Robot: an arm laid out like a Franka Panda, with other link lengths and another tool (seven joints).
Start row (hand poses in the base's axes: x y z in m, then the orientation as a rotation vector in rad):
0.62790, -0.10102, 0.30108, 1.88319, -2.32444, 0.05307
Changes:
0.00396, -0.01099, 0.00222, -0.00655, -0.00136, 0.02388
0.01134, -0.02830, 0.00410, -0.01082, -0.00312, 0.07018
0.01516, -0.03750, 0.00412, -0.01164, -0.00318, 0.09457
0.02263, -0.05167, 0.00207, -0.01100, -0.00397, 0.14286
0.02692, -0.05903, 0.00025, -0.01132, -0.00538, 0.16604
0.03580, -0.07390, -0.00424, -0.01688, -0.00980, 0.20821
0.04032, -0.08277, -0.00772, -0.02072, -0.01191, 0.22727
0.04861, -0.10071, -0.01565, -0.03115, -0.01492, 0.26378
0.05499, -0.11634, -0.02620, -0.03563, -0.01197, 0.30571
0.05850, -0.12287, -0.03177, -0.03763, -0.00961, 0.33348
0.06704, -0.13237, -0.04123, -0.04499, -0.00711, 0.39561
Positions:
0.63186, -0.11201, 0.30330, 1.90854, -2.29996, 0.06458
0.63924, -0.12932, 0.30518, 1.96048, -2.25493, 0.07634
0.64306, -0.13852, 0.30520, 1.98776, -2.23084, 0.08005
0.65053, -0.15269, 0.30315, 2.04235, -2.18363, 0.08542
0.65482, -0.16005, 0.30133, 2.06833, -2.16086, 0.08969
0.66370, -0.17492, 0.29684, 2.11324, -2.11764, 0.10491
0.66822, -0.18379, 0.29336, 2.13261, -2.09729, 0.11340
0.67651, -0.20173, 0.28543, 2.16706, -2.05589, 0.13210
0.68289, -0.21736, 0.27488, 2.20664, -2.00709, 0.13880
0.68640, -0.22389, 0.26931, 2.23263, -1.97454, 0.14172
0.69494, -0.23339, 0.25985, 2.28891, -1.90091, 0.15408

